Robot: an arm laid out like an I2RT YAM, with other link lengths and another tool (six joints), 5 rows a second.
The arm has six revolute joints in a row. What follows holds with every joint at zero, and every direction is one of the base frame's.
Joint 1 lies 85.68 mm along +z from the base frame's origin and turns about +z.
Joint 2 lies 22.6 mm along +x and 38.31 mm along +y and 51.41 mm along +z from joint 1 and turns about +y.
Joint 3 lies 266.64 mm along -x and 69.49 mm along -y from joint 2 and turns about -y.
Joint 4 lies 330.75 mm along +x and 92.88 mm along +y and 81 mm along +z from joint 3 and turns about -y.
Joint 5 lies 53.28 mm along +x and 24.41 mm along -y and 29.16 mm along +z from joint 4 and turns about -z.
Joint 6 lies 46.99 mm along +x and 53.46 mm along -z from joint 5 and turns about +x.
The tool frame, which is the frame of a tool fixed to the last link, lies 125 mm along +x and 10 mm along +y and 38 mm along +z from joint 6; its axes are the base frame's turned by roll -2.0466, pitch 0.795 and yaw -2.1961 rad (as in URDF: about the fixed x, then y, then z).
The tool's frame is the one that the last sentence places.
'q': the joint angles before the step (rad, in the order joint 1, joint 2, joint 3, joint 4, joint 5, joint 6). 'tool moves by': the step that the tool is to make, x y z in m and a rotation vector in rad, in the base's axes. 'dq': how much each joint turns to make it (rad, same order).
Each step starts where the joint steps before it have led.
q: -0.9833, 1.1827, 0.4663, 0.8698, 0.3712, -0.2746
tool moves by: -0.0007, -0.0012, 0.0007, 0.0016, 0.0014, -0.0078
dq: -0.0001, 0.0015, 0.0046, -0.0047, 0.0076, -0.0016
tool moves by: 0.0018, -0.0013, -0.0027, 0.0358, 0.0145, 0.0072
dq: 0.0002, -0.0135, 0.0109, -0.0656, -0.0060, 0.0093
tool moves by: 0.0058, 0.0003, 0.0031, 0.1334, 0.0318, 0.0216
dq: 0.0120, -0.0676, 0.0656, -0.2804, -0.0078, 0.0520
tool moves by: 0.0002, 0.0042, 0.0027, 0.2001, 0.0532, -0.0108
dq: 0.0187, -0.0432, 0.1241, -0.3911, 0.0186, 0.0798
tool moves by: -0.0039, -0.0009, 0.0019, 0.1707, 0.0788, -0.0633
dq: 0.0212, 0.0536, 0.1613, -0.3207, 0.0656, 0.0705
